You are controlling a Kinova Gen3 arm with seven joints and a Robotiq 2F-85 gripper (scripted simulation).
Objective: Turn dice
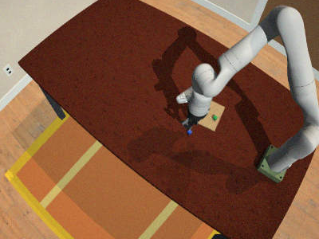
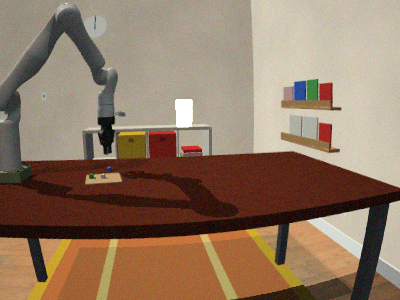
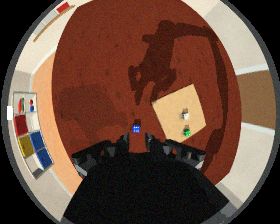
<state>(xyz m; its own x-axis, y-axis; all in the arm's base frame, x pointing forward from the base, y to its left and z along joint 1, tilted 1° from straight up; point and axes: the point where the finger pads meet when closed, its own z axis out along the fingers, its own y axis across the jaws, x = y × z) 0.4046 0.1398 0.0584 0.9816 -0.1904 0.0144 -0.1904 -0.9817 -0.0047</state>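
The blue die lies 9 cm below my hand. The rest, counted from my hand: white die (13 cm to the right, 8 cm below); then green die (4 cm behind, 13 cm to the right, 8 cm below); then tan mat (13 cm to the right, 9 cm below).
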